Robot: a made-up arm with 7 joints. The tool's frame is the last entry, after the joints.
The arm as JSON. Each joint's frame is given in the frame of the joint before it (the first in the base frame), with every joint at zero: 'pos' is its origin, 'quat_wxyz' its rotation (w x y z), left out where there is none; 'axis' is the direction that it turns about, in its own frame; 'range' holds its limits. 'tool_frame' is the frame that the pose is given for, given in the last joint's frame.
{
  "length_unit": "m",
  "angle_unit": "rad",
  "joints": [
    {
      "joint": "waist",
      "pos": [
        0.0,
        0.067,
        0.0
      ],
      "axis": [
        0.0,
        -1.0,
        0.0
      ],
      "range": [
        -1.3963,
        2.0
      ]
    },
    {
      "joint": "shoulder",
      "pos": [
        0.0,
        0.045,
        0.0
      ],
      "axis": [
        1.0,
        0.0,
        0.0
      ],
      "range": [
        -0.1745,
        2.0
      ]
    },
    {
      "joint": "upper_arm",
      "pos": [
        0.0,
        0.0,
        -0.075
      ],
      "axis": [
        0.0,
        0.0,
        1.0
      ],
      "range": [
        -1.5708,
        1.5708
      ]
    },
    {
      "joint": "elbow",
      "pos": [
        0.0,
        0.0,
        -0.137
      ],
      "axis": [
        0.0,
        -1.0,
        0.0
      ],
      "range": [
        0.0,
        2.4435
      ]
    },
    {
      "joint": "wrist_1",
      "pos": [
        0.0,
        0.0,
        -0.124
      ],
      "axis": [
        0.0,
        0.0,
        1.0
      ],
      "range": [
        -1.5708,
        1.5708
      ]
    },
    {
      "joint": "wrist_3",
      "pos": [
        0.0,
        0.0,
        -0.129
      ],
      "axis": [
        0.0,
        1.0,
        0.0
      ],
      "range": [
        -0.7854,
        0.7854
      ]
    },
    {
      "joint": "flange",
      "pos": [
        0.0,
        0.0,
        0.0
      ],
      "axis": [
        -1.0,
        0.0,
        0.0
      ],
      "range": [
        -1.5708,
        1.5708
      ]
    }
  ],
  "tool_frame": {
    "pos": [
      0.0,
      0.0,
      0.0
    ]
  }
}
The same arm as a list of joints. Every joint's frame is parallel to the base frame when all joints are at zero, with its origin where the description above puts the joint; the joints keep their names.
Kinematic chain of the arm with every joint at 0, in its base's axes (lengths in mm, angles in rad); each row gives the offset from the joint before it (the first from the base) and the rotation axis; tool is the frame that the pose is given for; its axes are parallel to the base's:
waist: xyz 0.0 67.0 0.0 axis -y
shoulder: xyz 0.0 45.0 0.0 axis +x
upper_arm: xyz 0.0 0.0 -75.0 axis +z
elbow: xyz 0.0 0.0 -137.0 axis -y
wrist_1: xyz 0.0 0.0 -124.0 axis +z
wrist_3: xyz 0.0 0.0 -129.0 axis +y
flange: xyz 0.0 0.0 0.0 axis -x
tool: xyz 0.0 0.0 0.0
Joint limits (rad, base to tool): -1.3963..2.0000 -0.1745..2.0000 -1.5708..1.5708 0.0000..2.4435 -1.5708..1.5708 -0.7854..0.7854 -1.5708..1.5708

